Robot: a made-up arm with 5 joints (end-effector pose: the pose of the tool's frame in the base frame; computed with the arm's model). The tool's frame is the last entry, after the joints.
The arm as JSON. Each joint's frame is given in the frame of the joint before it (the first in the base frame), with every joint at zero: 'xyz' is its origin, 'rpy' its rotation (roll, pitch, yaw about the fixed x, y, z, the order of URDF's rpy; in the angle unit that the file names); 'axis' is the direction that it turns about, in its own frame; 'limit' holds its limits. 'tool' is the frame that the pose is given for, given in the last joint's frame.
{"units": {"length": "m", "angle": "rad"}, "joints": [
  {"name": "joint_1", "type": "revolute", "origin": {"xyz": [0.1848, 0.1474, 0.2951], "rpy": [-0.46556, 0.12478, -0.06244]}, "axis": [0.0, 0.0, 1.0], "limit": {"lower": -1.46, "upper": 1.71}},
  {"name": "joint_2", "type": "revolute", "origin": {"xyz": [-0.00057, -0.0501, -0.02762], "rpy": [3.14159, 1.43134, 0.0]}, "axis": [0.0, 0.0, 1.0], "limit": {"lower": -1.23, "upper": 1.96}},
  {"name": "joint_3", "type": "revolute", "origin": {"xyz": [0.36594, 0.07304, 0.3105], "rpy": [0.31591, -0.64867, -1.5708]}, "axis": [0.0, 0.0, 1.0], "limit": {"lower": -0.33, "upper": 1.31}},
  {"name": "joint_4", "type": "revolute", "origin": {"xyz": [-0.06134, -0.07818, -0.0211], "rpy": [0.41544, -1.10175, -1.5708]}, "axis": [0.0, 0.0, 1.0], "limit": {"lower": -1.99, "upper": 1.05}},
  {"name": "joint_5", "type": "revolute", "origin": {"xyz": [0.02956, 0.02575, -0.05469], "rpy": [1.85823, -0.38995, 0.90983]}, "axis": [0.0, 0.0, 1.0], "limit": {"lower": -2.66, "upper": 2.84}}
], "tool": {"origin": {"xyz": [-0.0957, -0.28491, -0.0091], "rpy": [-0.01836, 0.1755, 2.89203]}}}
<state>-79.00 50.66 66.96 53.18 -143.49</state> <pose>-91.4 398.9 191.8 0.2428 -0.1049 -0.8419 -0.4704</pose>
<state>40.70 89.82 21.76 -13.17 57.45</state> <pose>-73.9 -422.2 359.4 0.3365 -0.7325 0.2939 0.5136</pose>
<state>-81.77 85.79 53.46 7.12 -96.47</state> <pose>-12.8 153.7 204.5 0.1059 -0.7489 -0.3516 -0.5516</pose>
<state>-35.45 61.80 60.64 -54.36 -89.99</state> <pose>-97.8 -219.0 161.6 0.1961 -0.7294 -0.1708 -0.6328</pose>
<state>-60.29 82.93 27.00 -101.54 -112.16</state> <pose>-426.9 42.7 297.8 0.4033 0.5146 -0.2176 0.7247</pose>
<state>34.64 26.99 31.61 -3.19 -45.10</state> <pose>57.3 12.5 15.5 0.9505 -0.2945 -0.0995 0.0038</pose>
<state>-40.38 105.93 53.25 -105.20 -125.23</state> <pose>-274.7 38.6 613.2 0.5308 0.7032 0.1865 0.4347</pose>
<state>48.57 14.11 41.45 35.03 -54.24</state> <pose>-5.8 49.2 158.3 0.9507 0.0804 -0.2871 0.0852</pose>
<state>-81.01 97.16 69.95 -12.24 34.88</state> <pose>-469.0 485.9 -16.7 0.2520 -0.5451 0.7828 -0.1632</pose>
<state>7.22 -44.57 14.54 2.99 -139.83</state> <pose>76.0 -79.4 -73.0 0.3169 0.2049 0.3069 -0.8737</pose>
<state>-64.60 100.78 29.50 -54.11 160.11</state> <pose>-119.5 485.6 492.4 0.6024 0.3900 0.6502 0.2495</pose>
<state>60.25 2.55 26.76 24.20 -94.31</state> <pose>258.3 -4.9 199.4 0.9418 0.1505 0.0120 -0.3005</pose>
